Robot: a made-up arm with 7 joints. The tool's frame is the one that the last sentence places.
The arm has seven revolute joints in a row. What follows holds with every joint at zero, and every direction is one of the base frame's. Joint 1 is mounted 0.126 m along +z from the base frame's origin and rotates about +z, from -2.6 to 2.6 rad. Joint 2 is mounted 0.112 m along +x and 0.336 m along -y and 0.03 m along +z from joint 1 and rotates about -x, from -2.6 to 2.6 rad. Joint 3 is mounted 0.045 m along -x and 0.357 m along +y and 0.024 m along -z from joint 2 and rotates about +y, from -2.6 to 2.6 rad. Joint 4 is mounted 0.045 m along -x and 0.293 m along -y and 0.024 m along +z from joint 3 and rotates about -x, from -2.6 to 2.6 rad. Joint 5 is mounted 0.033 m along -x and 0.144 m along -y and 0.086 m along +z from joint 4 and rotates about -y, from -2.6 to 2.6 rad. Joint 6 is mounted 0.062 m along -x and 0.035 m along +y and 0.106 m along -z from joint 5 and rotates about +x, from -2.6 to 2.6 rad. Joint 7 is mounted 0.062 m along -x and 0.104 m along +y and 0.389 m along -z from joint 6 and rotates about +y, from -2.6 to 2.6 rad. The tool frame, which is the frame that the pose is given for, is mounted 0.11 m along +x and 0.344 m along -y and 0.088 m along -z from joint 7; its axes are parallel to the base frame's.
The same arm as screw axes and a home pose.
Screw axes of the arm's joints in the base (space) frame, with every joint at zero. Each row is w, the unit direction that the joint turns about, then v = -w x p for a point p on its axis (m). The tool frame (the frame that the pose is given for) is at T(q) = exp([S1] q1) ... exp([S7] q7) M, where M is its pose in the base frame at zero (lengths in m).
S1 = (0, 0, 1, 0, 0, 0)
S2 = (-1, 0, 0, 0, -0.156, -0.336)
S3 = (0, 1, 0, -0.132, 0, 0.067)
S4 = (-1, 0, 0, 0, -0.156, -0.272)
S5 = (0, -1, 0, 0.242, 0, 0.011)
S6 = (1, 0, 0, 0, 0.136, 0.381)
S7 = (0, 1, 0, 0.253, 0, -0.135)
M =
1 0 0 -0.025
0 1 0 -0.621
0 0 1 -0.341
0 0 0 1
Joint limits (rad, base to tool): -2.6..2.6 -2.6..2.6 -2.6..2.6 -2.6..2.6 -2.6..2.6 -2.6..2.6 -2.6..2.6

